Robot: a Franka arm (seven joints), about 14 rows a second.
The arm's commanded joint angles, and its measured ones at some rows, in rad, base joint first. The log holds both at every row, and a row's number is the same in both.
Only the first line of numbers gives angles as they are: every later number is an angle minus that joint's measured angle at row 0.
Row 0, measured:
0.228, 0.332, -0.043, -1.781, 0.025, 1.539, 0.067
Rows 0 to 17, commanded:
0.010, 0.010, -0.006, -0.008, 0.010, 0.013, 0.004
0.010, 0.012, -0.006, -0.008, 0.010, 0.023, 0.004
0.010, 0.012, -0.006, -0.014, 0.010, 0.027, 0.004
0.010, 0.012, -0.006, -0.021, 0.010, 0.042, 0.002
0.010, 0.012, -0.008, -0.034, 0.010, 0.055, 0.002
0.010, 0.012, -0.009, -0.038, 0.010, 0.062, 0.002
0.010, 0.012, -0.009, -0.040, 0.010, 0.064, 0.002
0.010, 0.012, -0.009, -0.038, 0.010, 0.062, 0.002
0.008, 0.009, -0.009, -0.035, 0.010, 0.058, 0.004
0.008, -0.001, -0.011, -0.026, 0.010, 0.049, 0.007
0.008, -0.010, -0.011, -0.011, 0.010, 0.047, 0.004
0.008, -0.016, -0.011, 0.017, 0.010, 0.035, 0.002
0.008, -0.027, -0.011, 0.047, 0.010, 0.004, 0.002
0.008, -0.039, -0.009, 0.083, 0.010, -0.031, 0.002
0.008, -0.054, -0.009, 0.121, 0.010, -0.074, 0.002
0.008, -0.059, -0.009, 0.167, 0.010, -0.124, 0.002
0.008, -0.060, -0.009, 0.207, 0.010, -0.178, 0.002
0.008, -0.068, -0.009, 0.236, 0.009, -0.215, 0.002
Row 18, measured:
0.003, -0.052, -0.005, 0.174, 0.001, -0.143, 0.000
